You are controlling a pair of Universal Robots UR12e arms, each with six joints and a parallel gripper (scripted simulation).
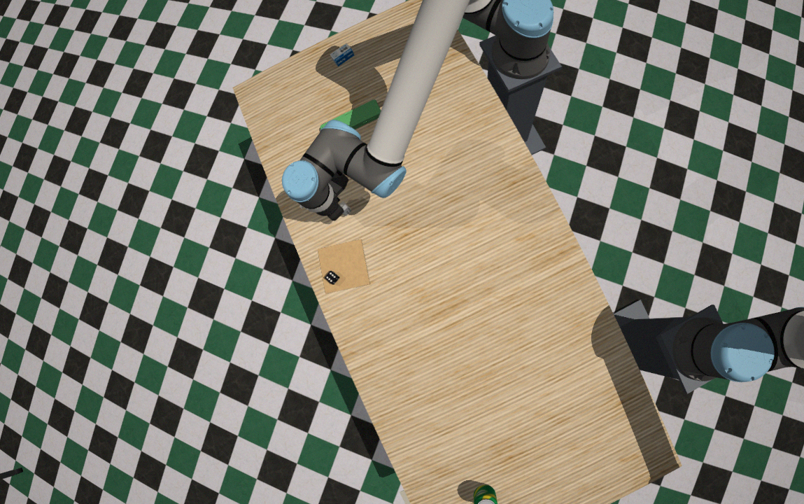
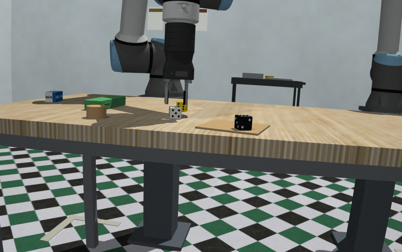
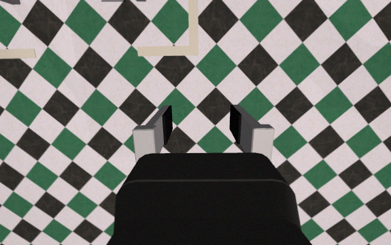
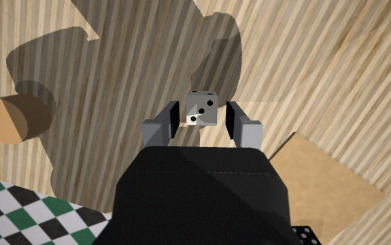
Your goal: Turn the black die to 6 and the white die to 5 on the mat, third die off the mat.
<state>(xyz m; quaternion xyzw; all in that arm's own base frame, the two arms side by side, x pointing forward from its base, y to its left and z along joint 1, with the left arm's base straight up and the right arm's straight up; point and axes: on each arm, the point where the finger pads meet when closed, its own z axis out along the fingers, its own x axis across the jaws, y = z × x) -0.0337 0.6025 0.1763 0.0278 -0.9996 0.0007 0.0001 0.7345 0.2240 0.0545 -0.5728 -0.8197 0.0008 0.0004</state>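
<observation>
The white die is 4 cm below my right hand. Round my right hand: brown cylinder: 19 cm to the right, 7 cm ahead, 4 cm below; yellow die: 16 cm behind, 4 cm below, 1 cm to the right; tan mat: 15 cm to the left, 9 cm ahead, 5 cm below.
</observation>
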